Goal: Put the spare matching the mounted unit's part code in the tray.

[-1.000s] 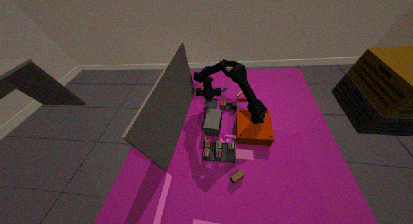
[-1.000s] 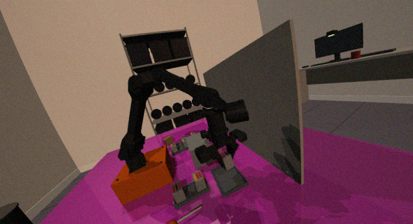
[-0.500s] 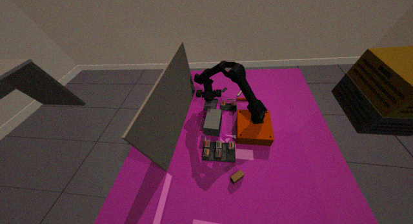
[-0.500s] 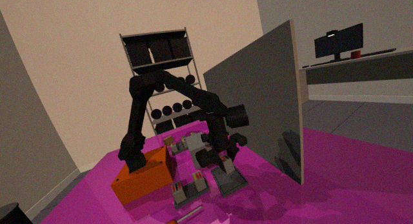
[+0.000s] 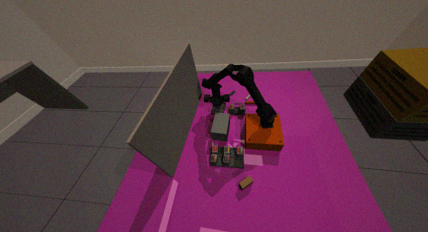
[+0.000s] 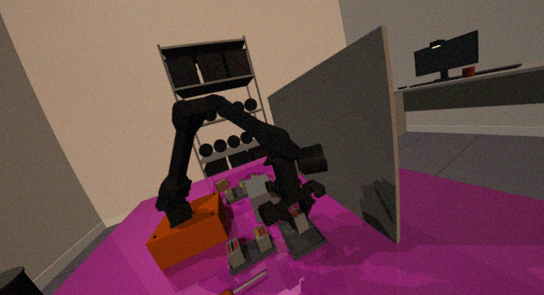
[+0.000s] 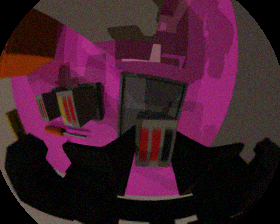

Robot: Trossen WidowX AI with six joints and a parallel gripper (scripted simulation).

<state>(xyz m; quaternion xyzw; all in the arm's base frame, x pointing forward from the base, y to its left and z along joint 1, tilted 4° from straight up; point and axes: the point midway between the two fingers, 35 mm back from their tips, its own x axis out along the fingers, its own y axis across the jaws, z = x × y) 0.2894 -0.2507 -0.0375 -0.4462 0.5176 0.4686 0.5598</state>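
My gripper tip is 3 cm above the flat dark tray. The rest, counted from my gripper tip: mounted unit 22 cm to the left, 2 cm above; then panel 22 cm ahead, 19 cm above, 15 cm to the left; then tan block 56 cm to the left, 10 cm behind, 1 cm below.
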